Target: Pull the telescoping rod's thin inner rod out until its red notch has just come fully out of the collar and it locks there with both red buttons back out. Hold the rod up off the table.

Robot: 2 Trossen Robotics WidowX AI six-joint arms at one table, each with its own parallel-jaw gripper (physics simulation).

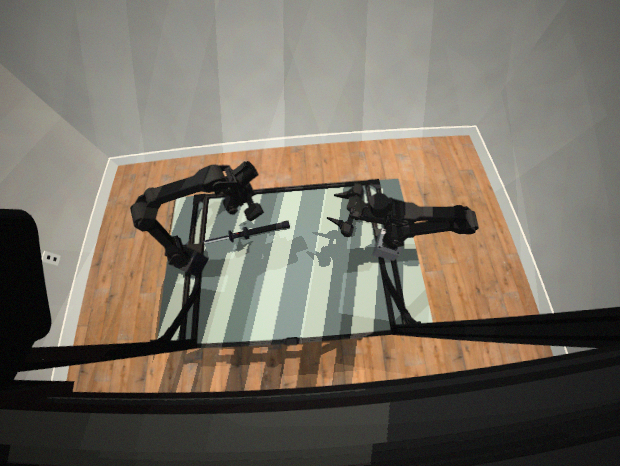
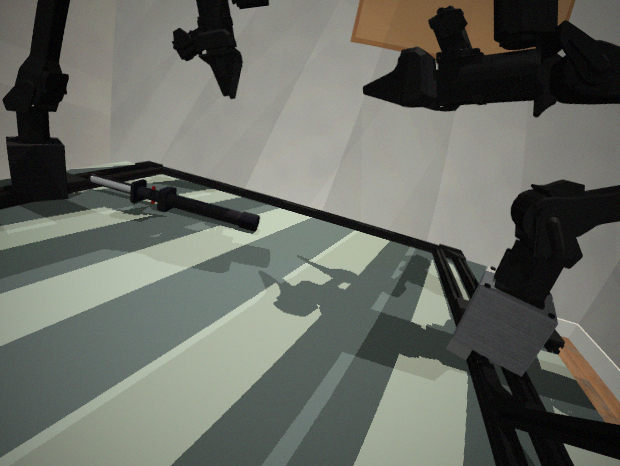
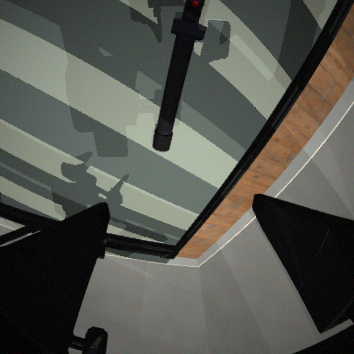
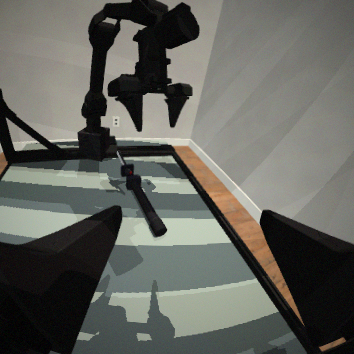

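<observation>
The telescoping rod (image 1: 263,229) (image 2: 205,209) (image 3: 175,85) (image 4: 145,205) lies on the table, its black thick tube towards the middle. Its thin silver inner rod (image 1: 216,238) (image 2: 110,184) points to the left arm's base. Red shows between the two black blocks on the rod; a red button (image 2: 153,188) (image 3: 195,3) is seen there. Whether a red notch shows, I cannot tell. My left gripper (image 1: 242,210) (image 3: 182,205) (image 4: 156,128) is open and empty, above and apart from the rod. My right gripper (image 1: 331,206) (image 4: 193,215) is open and empty, raised to the right of the rod's thick end.
The striped table (image 1: 270,310) (image 2: 225,370) has a black frame rail (image 2: 320,214) along its far edge. A grey block (image 2: 506,323) is at the right arm's base. Shadows of the arms fall on the table.
</observation>
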